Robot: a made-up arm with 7 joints. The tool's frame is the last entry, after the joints. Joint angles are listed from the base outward. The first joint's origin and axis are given. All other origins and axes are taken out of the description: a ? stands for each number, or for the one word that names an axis. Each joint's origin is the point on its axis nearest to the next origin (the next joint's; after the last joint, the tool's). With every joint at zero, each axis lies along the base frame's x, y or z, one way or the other. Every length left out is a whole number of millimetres.
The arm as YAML. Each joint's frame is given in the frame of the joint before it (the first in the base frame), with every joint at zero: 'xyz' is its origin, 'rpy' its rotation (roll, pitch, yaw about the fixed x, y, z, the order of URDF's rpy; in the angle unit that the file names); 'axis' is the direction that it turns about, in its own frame. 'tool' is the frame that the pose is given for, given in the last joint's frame.
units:
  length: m
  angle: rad
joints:
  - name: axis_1
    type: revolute
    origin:
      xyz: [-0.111, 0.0, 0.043]
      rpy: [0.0, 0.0, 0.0]
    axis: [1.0, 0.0, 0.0]
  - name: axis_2
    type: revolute
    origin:
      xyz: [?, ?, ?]
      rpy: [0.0, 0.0, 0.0]
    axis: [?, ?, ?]
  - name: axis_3
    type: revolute
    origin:
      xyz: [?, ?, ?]
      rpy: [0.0, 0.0, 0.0]
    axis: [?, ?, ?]
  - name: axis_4
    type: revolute
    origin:
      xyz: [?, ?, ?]
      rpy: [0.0, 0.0, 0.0]
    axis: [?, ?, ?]
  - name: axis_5
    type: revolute
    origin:
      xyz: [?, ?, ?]
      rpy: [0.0, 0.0, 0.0]
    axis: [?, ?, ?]
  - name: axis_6
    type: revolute
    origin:
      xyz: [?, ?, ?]
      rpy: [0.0, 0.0, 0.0]
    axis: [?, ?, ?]
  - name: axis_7
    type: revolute
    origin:
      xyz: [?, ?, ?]
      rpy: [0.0, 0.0, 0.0]
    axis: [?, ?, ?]
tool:
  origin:
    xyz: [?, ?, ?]
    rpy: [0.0, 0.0, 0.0]
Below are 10 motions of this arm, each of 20 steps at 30 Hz.
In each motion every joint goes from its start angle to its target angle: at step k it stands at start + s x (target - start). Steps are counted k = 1, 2, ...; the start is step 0. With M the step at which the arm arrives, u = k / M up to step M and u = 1 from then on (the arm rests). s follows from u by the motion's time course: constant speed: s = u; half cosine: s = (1 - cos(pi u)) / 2; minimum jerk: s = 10 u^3 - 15 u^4 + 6 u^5.
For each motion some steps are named. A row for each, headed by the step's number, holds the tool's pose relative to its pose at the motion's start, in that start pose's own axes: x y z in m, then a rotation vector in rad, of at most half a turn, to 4 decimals.
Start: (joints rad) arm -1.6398 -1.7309 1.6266 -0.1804 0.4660 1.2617 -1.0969
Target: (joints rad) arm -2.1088 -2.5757 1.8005 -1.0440 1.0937 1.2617 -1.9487
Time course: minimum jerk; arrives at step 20
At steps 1, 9, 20:
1: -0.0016 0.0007 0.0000 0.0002 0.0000 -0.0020
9: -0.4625 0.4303 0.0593 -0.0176 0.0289 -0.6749
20: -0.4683 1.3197 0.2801 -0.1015 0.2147 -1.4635

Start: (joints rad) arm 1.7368 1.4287 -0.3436 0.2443 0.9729 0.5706 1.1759
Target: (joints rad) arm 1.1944 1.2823 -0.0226 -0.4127 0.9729 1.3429 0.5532
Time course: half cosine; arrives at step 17
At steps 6, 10, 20:
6: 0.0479 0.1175 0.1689 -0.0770 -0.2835 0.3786
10: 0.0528 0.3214 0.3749 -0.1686 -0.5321 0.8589
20: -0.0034 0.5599 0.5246 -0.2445 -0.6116 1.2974

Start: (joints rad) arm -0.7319 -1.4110 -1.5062 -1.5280 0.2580 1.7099 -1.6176
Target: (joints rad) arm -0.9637 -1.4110 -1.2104 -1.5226 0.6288 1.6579 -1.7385
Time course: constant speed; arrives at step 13
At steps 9, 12, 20:
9: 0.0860 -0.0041 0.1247 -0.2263 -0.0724 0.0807
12: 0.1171 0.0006 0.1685 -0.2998 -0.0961 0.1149
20: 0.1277 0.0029 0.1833 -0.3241 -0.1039 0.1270

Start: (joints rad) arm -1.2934 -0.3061 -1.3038 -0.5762 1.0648 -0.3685 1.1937
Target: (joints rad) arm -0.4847 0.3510 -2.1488 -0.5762 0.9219 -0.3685 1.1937
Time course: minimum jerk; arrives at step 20
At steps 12, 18, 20:
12: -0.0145 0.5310 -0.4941 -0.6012 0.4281 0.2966
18: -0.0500 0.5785 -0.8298 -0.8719 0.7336 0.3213
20: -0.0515 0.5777 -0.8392 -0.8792 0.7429 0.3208

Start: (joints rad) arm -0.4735 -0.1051 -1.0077 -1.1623 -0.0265 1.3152 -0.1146
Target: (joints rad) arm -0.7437 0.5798 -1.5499 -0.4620 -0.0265 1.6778 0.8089
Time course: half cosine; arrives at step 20
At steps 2, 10, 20:
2: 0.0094 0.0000 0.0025 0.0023 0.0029 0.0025
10: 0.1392 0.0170 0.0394 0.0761 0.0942 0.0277
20: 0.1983 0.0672 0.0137 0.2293 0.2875 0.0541

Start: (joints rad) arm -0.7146 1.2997 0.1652 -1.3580 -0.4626 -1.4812 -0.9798
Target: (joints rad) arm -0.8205 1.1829 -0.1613 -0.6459 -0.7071 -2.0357 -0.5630
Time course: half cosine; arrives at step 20
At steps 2, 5, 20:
2: -0.0005 0.0027 0.0010 -0.0190 0.0063 0.0251
5: -0.0048 0.0184 0.0056 -0.1167 0.0354 0.1475
20: -0.1580 0.1719 -0.0081 -0.9306 0.0547 0.8127

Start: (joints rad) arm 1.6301 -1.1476 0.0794 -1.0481 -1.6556 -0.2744 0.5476
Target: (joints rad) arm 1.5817 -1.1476 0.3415 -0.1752 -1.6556 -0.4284 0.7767
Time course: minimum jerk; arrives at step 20
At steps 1, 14, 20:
1: 0.0001 0.0000 0.0001 -0.0004 -0.0001 0.0009
14: 0.0140 0.0511 0.0626 -0.3356 -0.1924 0.5472
20: 0.0061 0.0612 0.0717 -0.4120 -0.2530 0.6319

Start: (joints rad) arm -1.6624 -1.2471 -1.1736 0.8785 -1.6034 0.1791 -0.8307
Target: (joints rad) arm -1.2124 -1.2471 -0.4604 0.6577 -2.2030 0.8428 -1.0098
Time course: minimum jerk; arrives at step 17
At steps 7, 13, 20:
7: 0.1020 -0.0788 -0.0951 0.0272 -0.5461 0.0919
13: 0.3898 -0.1264 -0.1224 0.2959 -1.3406 0.5269
20: 0.4344 -0.1164 -0.1079 0.3562 -1.4338 0.6278

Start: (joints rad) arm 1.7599 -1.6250 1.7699 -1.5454 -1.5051 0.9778 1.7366
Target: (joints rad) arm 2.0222 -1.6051 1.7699 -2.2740 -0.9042 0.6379 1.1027
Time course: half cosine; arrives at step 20
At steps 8, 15, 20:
8: 0.0187 -0.0295 -0.1382 0.3134 -0.2638 0.0314
15: 0.0924 0.0365 -0.3075 0.7811 -0.5082 0.0443
20: 0.1134 0.0768 -0.3405 0.9116 -0.5451 0.0421

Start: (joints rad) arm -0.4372 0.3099 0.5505 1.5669 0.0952 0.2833 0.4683
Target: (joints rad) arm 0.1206 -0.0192 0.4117 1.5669 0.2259 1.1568 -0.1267
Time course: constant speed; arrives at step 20
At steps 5, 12, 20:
5: 0.0114 -0.0166 -0.0568 0.3117 -0.0846 0.2061
12: 0.0191 0.0206 -0.1446 0.8027 -0.1665 0.3878
20: -0.0159 0.1413 -0.2127 1.4059 -0.1792 0.4300

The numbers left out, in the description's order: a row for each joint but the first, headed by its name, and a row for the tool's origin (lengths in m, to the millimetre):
axis_2: xyz 0.0 0.097 -0.377, axis 0.0 0.0 -1.0
axis_3: xyz -0.118 0.293 0.0, axis 0.0 -1.0 0.0
axis_4: xyz -0.082 0.0 -0.036, axis -1.0 0.0 0.0
axis_5: xyz 0.0 0.108 -0.2, axis 0.0 1.0 0.0
axis_6: xyz 0.225 0.0 -0.298, axis 1.0 0.0 0.0
axis_7: xyz 0.0 -0.257 0.086, axis 0.0 1.0 0.0
tool: xyz -0.049 0.0 0.082

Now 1 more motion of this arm.
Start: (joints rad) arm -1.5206 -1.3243 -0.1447 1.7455 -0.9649 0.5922 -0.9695
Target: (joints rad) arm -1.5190 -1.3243 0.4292 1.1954 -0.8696 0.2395 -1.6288
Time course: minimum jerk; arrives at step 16
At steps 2, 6, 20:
2: -0.0013 0.0006 0.0027 -0.0145 -0.0149 -0.0001
6: -0.0215 0.0132 0.0389 -0.2471 -0.2559 0.0195
20: -0.0530 0.0494 0.0672 -0.8578 -0.9031 0.2650

